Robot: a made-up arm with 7 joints. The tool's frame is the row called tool. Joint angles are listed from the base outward.
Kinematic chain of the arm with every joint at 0, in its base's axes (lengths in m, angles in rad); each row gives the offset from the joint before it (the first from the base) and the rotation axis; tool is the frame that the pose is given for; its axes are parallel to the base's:
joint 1: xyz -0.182 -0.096 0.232 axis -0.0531 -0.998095 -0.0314
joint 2: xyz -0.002 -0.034 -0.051 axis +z
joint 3: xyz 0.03 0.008 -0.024 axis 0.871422 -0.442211 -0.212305
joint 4: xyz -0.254 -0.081 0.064 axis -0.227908 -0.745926 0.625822
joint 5: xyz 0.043 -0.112 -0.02 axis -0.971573 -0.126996 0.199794
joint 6: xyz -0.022 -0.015 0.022 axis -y
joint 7: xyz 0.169 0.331 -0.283 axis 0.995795 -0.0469 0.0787
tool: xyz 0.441 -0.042 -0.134
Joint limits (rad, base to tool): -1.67..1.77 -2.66..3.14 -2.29..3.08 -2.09..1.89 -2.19..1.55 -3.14..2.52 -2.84..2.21
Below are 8 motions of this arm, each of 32 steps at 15 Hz.
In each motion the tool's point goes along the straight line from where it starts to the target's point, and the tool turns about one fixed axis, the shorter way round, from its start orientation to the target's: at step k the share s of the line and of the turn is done. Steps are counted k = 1, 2, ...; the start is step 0. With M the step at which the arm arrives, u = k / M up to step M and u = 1 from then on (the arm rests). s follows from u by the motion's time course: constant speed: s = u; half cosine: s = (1 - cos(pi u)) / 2; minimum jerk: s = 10 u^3 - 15 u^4 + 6 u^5.
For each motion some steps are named. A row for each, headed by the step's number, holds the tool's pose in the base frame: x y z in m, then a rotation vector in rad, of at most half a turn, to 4 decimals.
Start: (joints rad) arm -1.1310 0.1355 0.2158 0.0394 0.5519 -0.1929 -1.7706
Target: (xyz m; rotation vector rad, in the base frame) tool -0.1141 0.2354 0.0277 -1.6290 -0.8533 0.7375
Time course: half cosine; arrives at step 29
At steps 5, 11, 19, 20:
5: -0.2761 -0.1287 -0.2255 -1.8276 0.4192 1.0837
11: -0.2336 -0.0333 -0.1591 -1.8170 0.0725 1.0133
19: -0.1605 0.1312 -0.0448 -1.7287 -0.5047 0.8573
20: -0.1524 0.1494 -0.0321 -1.7137 -0.5666 0.8375

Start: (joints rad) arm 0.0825 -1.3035 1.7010 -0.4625 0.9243 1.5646 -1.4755
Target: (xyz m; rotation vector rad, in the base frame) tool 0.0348 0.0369 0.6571 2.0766 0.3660 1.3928
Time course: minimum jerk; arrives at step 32
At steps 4, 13, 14, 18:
4: -0.4693 -0.0463 0.4270 0.8533 0.3412 2.8010
13: -0.3093 -0.0199 0.5000 1.3427 0.3670 2.4240
14: -0.2808 -0.0152 0.5130 1.4204 0.3698 2.3484
18: -0.1620 0.0044 0.5673 1.7112 0.3756 2.0119

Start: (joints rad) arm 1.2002 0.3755 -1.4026 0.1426 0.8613 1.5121 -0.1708
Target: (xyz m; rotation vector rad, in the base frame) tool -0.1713 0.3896 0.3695 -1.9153 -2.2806 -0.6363
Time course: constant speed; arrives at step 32
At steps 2, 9, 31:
2: 0.1011 0.2089 -0.1939 -2.2596 -1.3043 1.5599
9: 0.0375 0.2510 -0.0625 -2.3111 -1.6387 1.0877
31: -0.1622 0.3836 0.3507 -1.9496 -2.2695 -0.5612

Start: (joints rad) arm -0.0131 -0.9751 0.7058 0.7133 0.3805 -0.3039 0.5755
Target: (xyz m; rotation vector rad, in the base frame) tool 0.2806 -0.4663 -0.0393 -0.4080 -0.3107 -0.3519
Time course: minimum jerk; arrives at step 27
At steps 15, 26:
15: 0.2853 -0.4647 0.0344 -0.2122 -0.5272 -0.4930
26: 0.2806 -0.4663 -0.0392 -0.4078 -0.3110 -0.3521

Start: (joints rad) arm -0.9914 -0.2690 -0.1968 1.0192 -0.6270 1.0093 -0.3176
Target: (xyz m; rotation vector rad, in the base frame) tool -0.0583 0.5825 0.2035 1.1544 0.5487 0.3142
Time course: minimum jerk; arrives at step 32
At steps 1, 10, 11, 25, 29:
1: 0.4445 0.1719 0.4421 0.2646 -0.3514 0.0349
10: 0.3541 0.2457 0.3992 0.4308 -0.1964 0.0861
11: 0.3312 0.2644 0.3883 0.4725 -0.1566 0.0990
25: -0.0214 0.5524 0.2210 1.0922 0.4795 0.2942
29: -0.0547 0.5796 0.2052 1.1484 0.5419 0.3123

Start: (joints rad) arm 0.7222 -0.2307 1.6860 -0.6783 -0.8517 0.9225 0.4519
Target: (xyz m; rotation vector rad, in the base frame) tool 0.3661 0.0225 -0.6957 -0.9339 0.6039 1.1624
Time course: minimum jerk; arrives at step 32
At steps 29, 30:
29: 0.3669 0.0185 -0.6897 -0.9472 0.6071 1.1607
30: 0.3663 0.0213 -0.6938 -0.9380 0.6049 1.1619

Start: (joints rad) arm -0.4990 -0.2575 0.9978 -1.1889 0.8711 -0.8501 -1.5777
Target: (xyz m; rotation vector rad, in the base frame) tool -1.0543 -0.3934 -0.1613 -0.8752 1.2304 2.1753
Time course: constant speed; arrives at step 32
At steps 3, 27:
3: -0.8118 0.2847 -0.2668 -0.5608 1.4582 1.2221
27: -1.0125 -0.2765 -0.1795 -0.8231 1.2909 2.0116

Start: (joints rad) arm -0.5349 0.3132 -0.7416 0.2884 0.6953 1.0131 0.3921
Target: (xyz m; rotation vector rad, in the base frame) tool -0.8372 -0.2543 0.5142 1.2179 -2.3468 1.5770
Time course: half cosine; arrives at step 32
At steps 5, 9, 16, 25, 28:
5: -0.3426 0.3848 0.0210 0.0817 -0.4207 1.7303
9: -0.4077 0.3008 0.0858 0.2189 -0.6654 1.7873
16: -0.5744 0.0853 0.2521 0.5892 -1.3099 1.8398
25: -0.7775 -0.1772 0.4547 1.0717 -2.1127 1.6818
28: -0.8172 -0.2284 0.4942 1.1687 -2.2686 1.6156

